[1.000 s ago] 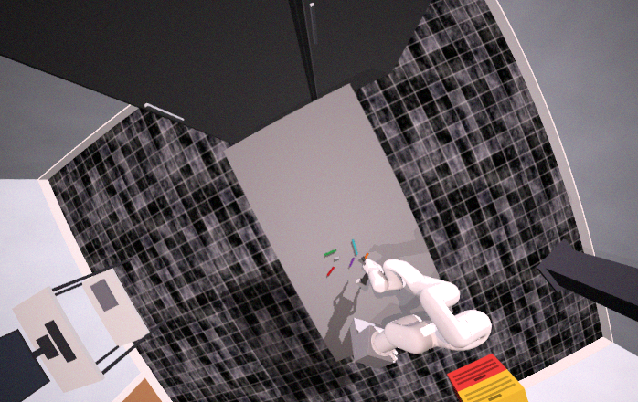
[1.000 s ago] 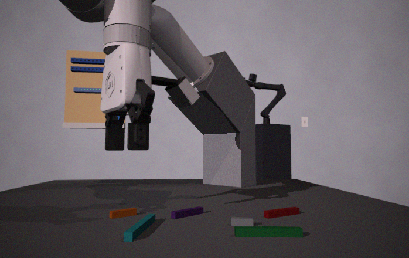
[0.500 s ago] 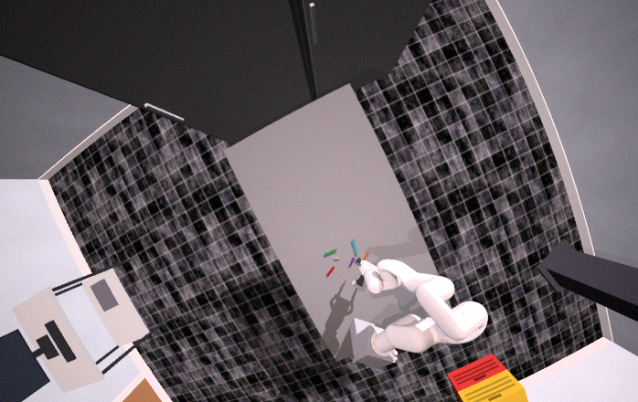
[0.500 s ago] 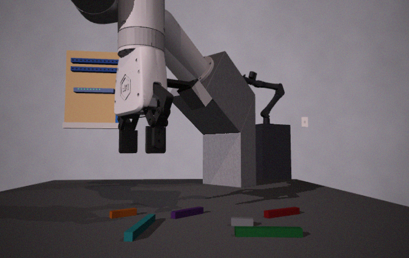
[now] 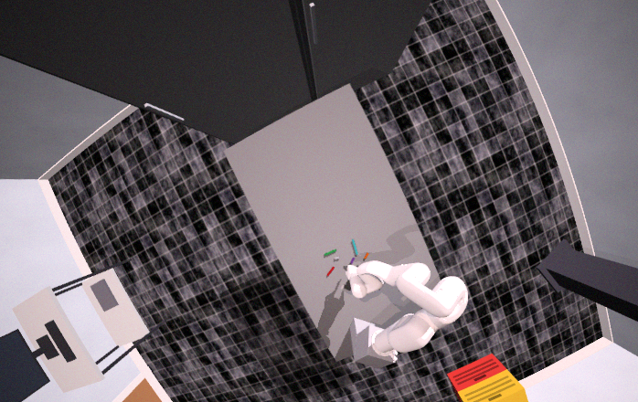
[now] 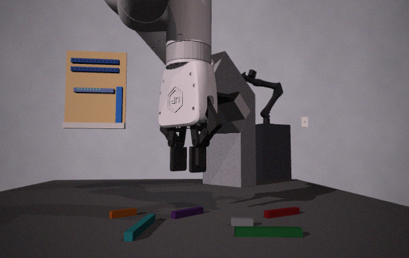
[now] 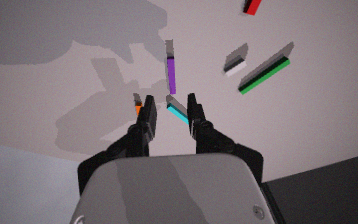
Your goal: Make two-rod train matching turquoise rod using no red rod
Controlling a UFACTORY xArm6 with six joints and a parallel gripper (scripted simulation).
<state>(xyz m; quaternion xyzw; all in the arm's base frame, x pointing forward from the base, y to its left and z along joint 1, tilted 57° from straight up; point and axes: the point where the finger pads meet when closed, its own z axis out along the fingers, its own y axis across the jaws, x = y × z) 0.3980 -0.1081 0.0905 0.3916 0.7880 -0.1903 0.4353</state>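
The purple rod is 8 cm below my hand. Round my hand: turquoise rod: 6 cm ahead, 8 cm to the right, 8 cm below; grey rod: 9 cm ahead, 5 cm to the left, 8 cm below; orange rod: 4 cm behind, 9 cm to the right, 8 cm below.
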